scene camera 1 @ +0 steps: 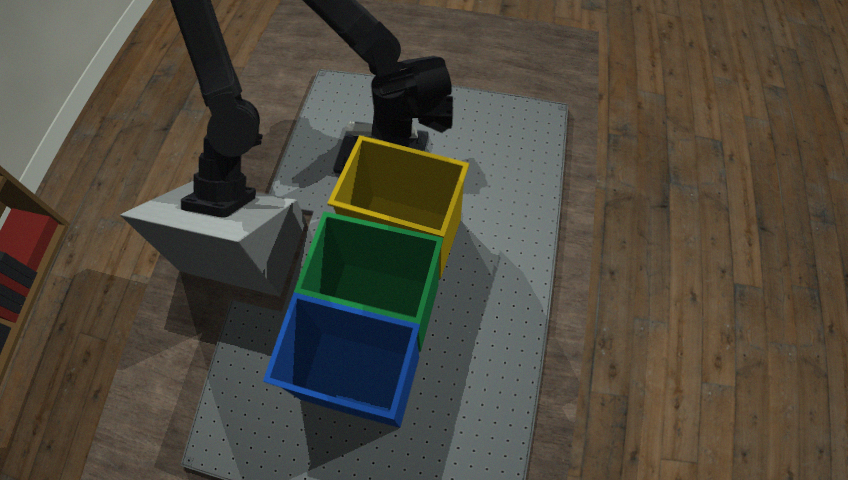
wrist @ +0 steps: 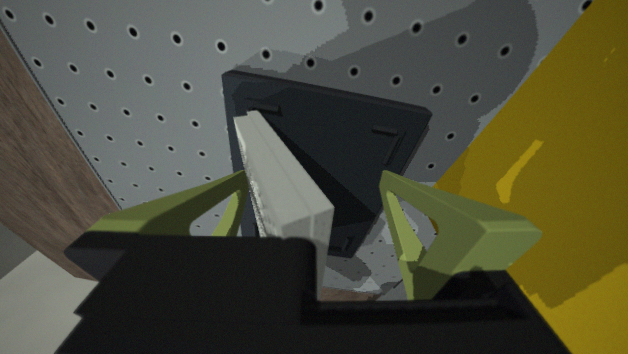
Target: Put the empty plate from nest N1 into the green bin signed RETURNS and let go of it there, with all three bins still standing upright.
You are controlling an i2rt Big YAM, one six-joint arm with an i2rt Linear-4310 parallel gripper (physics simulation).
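Frame: origin at the arm's base, x back, y down, z right, level; centimetres.
Seen in the pictures: gripper, fingertip midpoint: (wrist: 314, 177); arm's base, origin of the base link: (scene camera 1: 219, 202).
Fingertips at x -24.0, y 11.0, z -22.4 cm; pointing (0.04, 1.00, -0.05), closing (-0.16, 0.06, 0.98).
Note:
Pixels of each thing's top centre, then the offset from my fingertips to it. "*": a spot on its surface instead. Level surfaces: height alone.
- pale plate, middle of its top: (wrist: 259, 307) (scene camera 1: 381, 117) dy -7.5, dx +2.2, dz -1.7 cm
- dark nest, middle of its top: (wrist: 309, 200) (scene camera 1: 381, 149) dy +0.2, dx +2.5, dz +0.0 cm
- green bin, middle of its top: (scene camera 1: 368, 264) dy -16.3, dx -4.7, dz +30.3 cm
- yellow bin, middle of its top: (scene camera 1: 399, 182) dy -16.3, dx -5.9, dz +16.5 cm
- blue bin, surface spot: (scene camera 1: 409, 380) * dy -4.5, dx -12.5, dz +42.9 cm
- perforated board, its level: dy +1.6 cm
The pale plate (wrist: 282, 172) stands tipped up on a long edge, leaning, over the dark nest (wrist: 330, 107) (scene camera 1: 343, 157) in the wrist view. Its well side is turned away from view. My gripper (wrist: 314, 177) is open around it; the left finger is close to or touching the plate, and a wide gap lies between the plate and the right finger. In the scene view my fingertips are hidden behind the gripper body and yellow bin. The green bin (scene camera 1: 382, 226) stands upright and looks empty; its sign does not show.
The yellow bin (scene camera 1: 414, 150) (wrist: 565, 200) stands upright close beside the nest, right of my fingers in the wrist view. The blue bin (scene camera 1: 409, 380) stands upright beyond the green one. The grey arm pedestal (scene camera 1: 220, 261) is left of the bins. All bins stand on the perforated board (scene camera 1: 511, 356).

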